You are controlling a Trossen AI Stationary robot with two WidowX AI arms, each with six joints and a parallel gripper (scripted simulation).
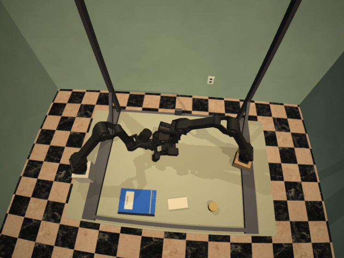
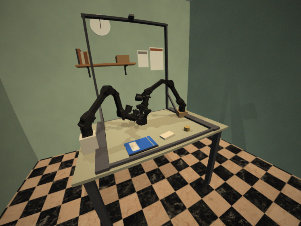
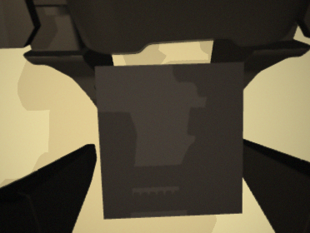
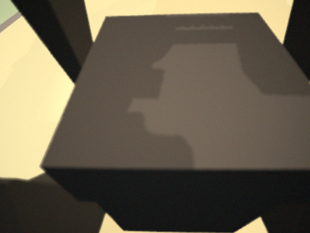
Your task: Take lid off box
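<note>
The black box is 2 cm to the right of my left hand and 6 cm below it. From my left hand the other things lie so: blue book 31 cm ahead, 22 cm to the right, 10 cm below; then black lid 2 cm to the right, 3 cm below; then cream card 33 cm ahead, 1 cm to the left, 10 cm below.
My right hand is 3 cm to the right of the black box and 1 cm above it. Round my right hand: blue book: 31 cm ahead, 18 cm to the right, 5 cm below; black lid: 3 cm to the left, 3 cm above; cream card: 34 cm ahead, 5 cm to the left, 4 cm below.
</note>
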